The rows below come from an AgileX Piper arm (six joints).
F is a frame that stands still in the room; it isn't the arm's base.
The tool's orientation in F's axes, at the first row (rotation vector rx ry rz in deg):
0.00 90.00 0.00
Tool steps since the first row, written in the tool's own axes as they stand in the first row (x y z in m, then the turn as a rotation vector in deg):
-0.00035 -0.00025 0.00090 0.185 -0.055 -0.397
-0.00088 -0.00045 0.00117 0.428 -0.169 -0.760
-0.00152 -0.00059 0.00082 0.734 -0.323 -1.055
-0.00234 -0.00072 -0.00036 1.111 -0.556 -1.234
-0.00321 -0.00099 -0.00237 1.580 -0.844 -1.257
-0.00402 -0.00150 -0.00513 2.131 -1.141 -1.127
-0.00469 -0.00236 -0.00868 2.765 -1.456 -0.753
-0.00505 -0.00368 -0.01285 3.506 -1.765 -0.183
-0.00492 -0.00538 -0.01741 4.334 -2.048 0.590
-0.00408 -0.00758 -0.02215 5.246 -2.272 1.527
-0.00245 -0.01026 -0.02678 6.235 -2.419 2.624
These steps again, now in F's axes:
0.00090 -0.00025 0.00035 -0.397 -0.055 -0.185
0.00117 -0.00045 0.00088 -0.760 -0.169 -0.428
0.00082 -0.00059 0.00152 -1.055 -0.323 -0.734
-0.00036 -0.00072 0.00234 -1.234 -0.556 -1.111
-0.00237 -0.00099 0.00321 -1.257 -0.844 -1.580
-0.00513 -0.00150 0.00402 -1.127 -1.141 -2.131
-0.00868 -0.00236 0.00469 -0.753 -1.456 -2.765
-0.01285 -0.00368 0.00505 -0.183 -1.765 -3.506
-0.01741 -0.00538 0.00492 0.590 -2.048 -4.334
-0.02215 -0.00758 0.00408 1.527 -2.272 -5.246
-0.02678 -0.01026 0.00245 2.624 -2.419 -6.235

